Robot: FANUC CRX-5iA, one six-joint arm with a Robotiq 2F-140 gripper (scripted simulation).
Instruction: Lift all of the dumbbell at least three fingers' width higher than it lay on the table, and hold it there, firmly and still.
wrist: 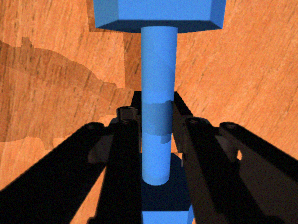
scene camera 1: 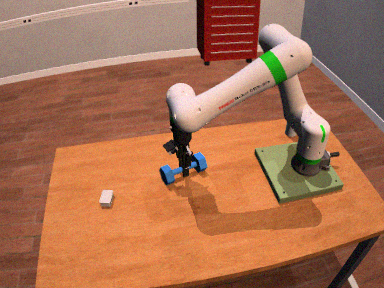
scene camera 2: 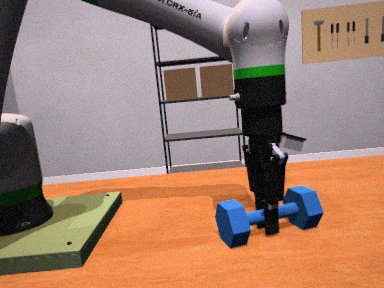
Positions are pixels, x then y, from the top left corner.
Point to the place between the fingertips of my gripper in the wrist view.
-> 155, 104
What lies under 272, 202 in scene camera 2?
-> My gripper.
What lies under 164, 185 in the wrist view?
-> A blue dumbbell.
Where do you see a blue dumbbell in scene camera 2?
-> At 233, 223
